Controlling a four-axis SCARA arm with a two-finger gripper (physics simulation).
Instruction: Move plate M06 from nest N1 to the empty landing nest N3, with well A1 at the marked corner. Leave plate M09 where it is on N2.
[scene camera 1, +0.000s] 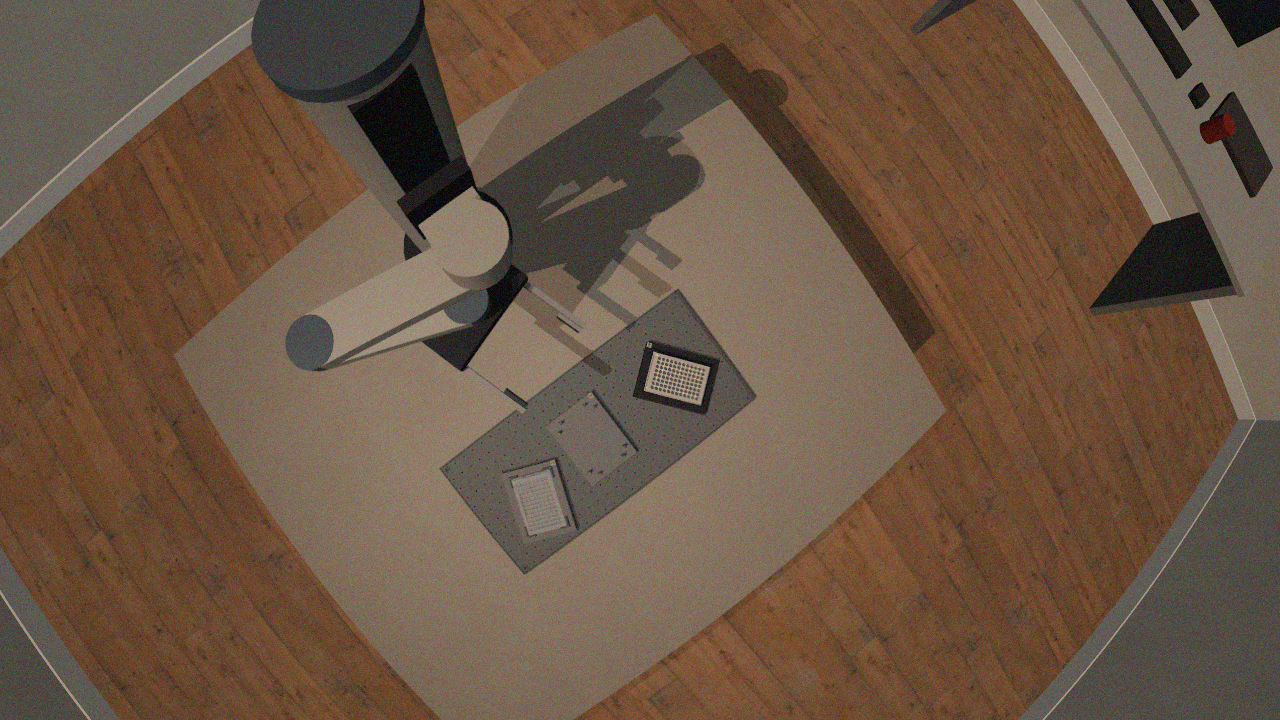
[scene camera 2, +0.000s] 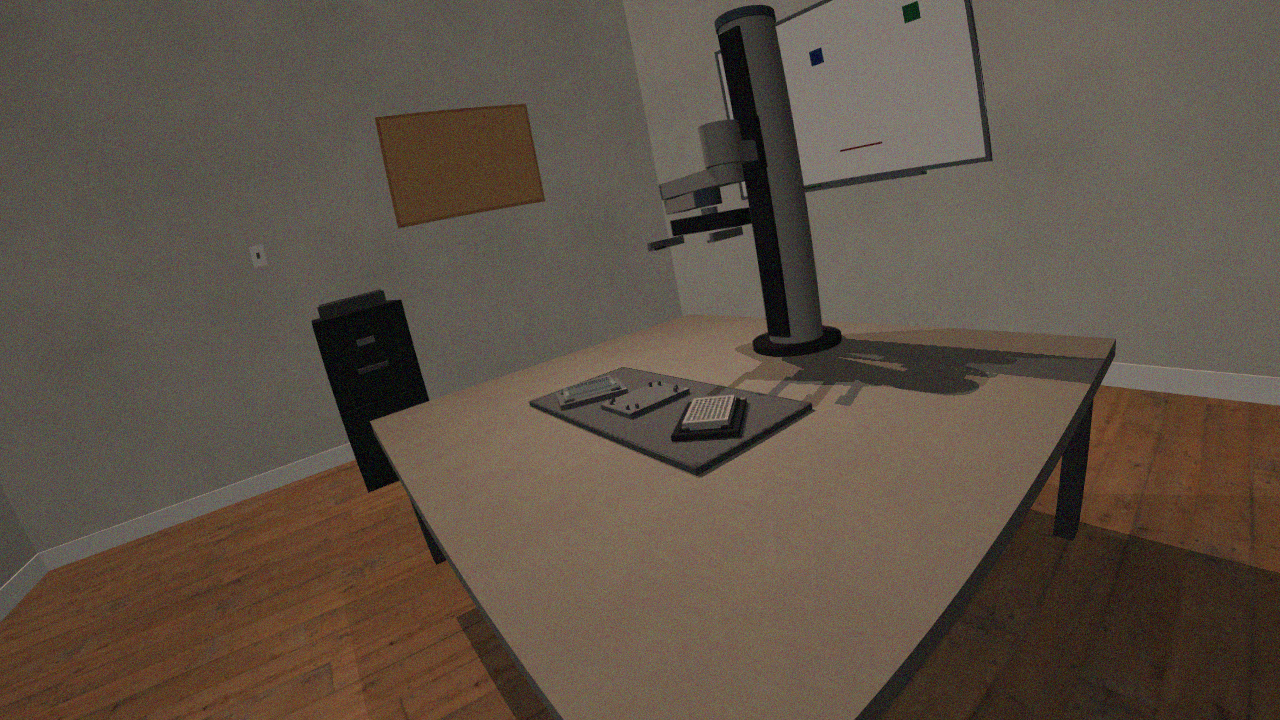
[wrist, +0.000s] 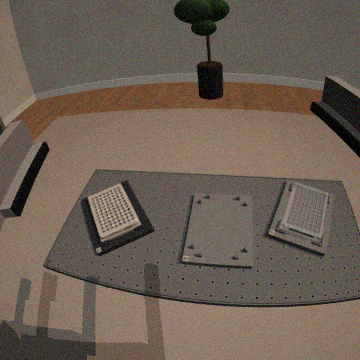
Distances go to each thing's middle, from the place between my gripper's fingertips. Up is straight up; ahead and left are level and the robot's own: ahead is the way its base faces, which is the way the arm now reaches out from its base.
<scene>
The white well plate (scene camera 1: 668, 376) is 31 cm below my hand, 21 cm to the left of it and 17 cm ahead of it.
</scene>
